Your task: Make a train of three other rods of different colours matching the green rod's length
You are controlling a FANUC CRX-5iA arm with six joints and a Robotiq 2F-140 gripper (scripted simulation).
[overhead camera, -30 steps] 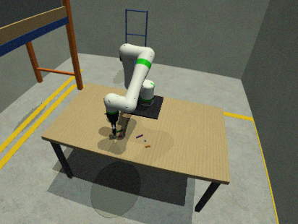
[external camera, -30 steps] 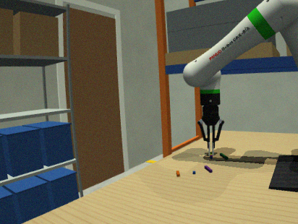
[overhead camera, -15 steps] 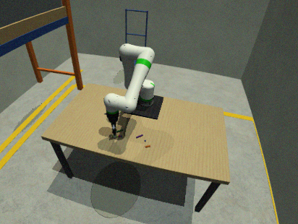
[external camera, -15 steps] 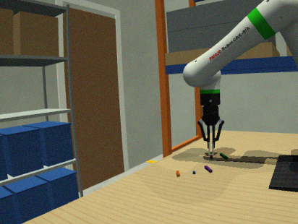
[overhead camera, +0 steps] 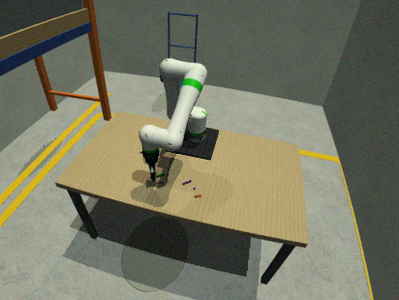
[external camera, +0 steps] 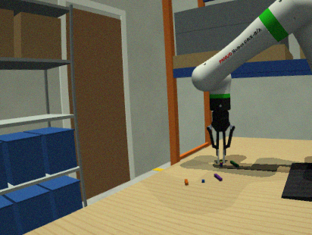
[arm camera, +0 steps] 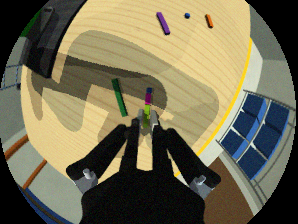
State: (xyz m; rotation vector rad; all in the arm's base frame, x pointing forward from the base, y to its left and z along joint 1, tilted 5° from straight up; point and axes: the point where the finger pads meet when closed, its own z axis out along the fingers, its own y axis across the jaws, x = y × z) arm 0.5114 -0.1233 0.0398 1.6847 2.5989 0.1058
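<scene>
Now: hand 30 mm above the lime rod. Also, from my hand: green rod (70 mm behind, 30 mm below, 10 mm to the left); purple rod (190 mm to the left, 70 mm behind, 30 mm below); magenta rod (30 mm to the left, 30 mm below, 20 mm behind).
</scene>
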